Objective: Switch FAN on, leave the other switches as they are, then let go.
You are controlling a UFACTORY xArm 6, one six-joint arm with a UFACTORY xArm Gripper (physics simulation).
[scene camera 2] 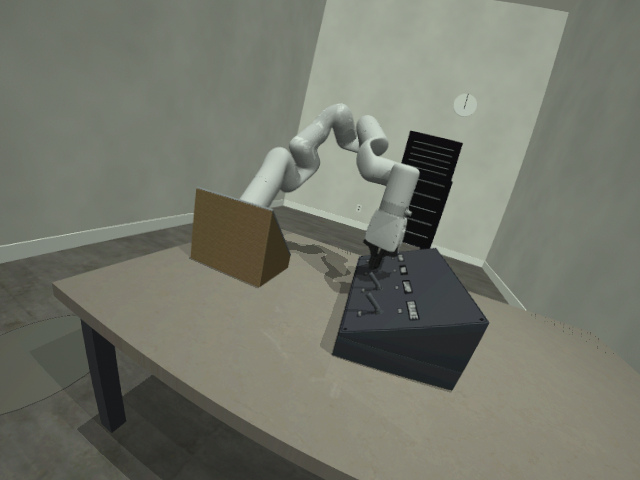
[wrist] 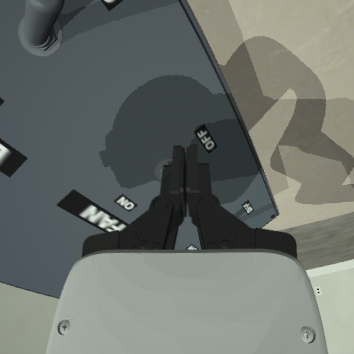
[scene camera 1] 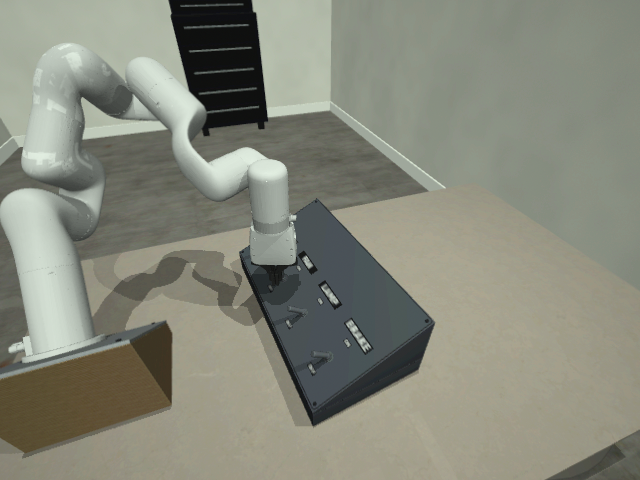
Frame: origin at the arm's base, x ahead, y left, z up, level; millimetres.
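Where they show: gripper, fingertip midpoint: (scene camera 2: 372,268) (wrist: 186,159) (scene camera 1: 276,281); arm's base, link origin: (scene camera 2: 241,222) (scene camera 1: 67,350).
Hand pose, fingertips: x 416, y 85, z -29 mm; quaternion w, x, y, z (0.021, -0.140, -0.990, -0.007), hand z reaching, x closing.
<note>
Each offset is from my fingertips to the top centre of the thing. "pt": to the spot under its first point. Level surfaces: height alone.
The dark sloped switch panel (scene camera 1: 361,268) (scene camera 2: 444,299) (wrist: 60,120) stands on the table. My gripper (scene camera 1: 276,282) (scene camera 2: 373,266) (wrist: 186,159) is shut and empty, its fingertips low over the FAN switch's place. The FAN label @[86 mm ahead, 25 mm left, 22 mm up] (scene camera 1: 307,262) (scene camera 2: 403,269) (wrist: 97,217) shows. In the wrist view the FAN switch's base (wrist: 163,168) peeks out left of the fingers, between its ON label @[pt 63 mm ahead, 20 mm left, 8 mm up] (wrist: 125,202) and OFF label @[pt 15 mm back, 7 mm left, 26 mm down] (wrist: 205,138); its lever is hidden, so its position cannot be told. The LAMP lever @[24 mm ahead, 107 mm right, 29 mm up] (scene camera 1: 296,311) (scene camera 2: 375,280) and BRAKE lever @[44 mm ahead, 226 mm right, 29 mm up] (scene camera 1: 320,354) (scene camera 2: 372,302) lean toward their OFF labels.
A fourth switch beyond FAN is mostly hidden by the gripper; its label @[67 mm ahead, 143 mm left, 22 mm up] (scene camera 2: 401,257) shows in scene camera 2. The arm's wedge-shaped brown base (scene camera 1: 72,397) (scene camera 2: 232,237) stands on the table @[100 mm down] (scene camera 1: 217,428) (scene camera 2: 248,351). A black drawer cabinet (scene camera 1: 222,59) (scene camera 2: 431,178) stands on the floor behind.
</note>
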